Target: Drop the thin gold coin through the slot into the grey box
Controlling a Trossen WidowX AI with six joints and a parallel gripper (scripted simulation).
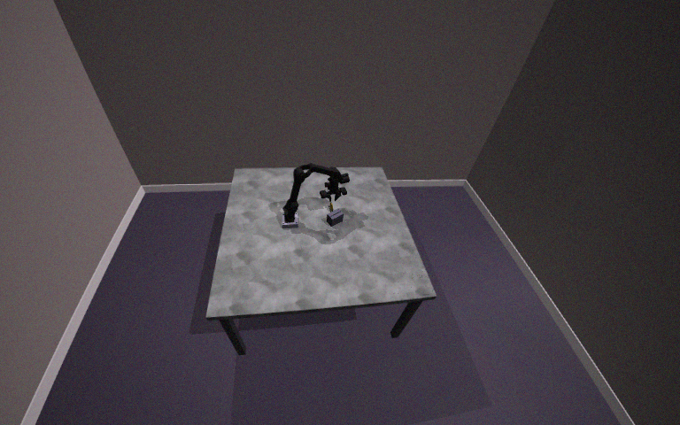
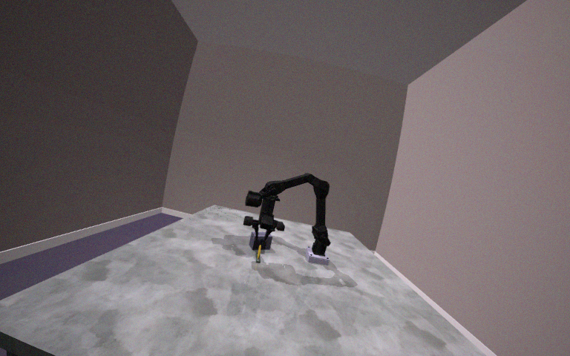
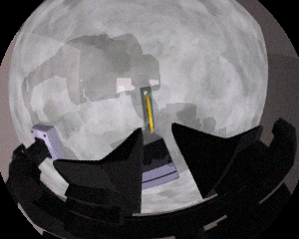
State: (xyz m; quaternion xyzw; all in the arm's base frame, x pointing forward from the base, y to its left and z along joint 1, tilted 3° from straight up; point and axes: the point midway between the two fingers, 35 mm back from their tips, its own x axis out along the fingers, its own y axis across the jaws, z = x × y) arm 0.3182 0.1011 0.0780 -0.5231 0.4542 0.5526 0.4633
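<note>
Now: gripper tip 60 mm above the gold coin.
</note>
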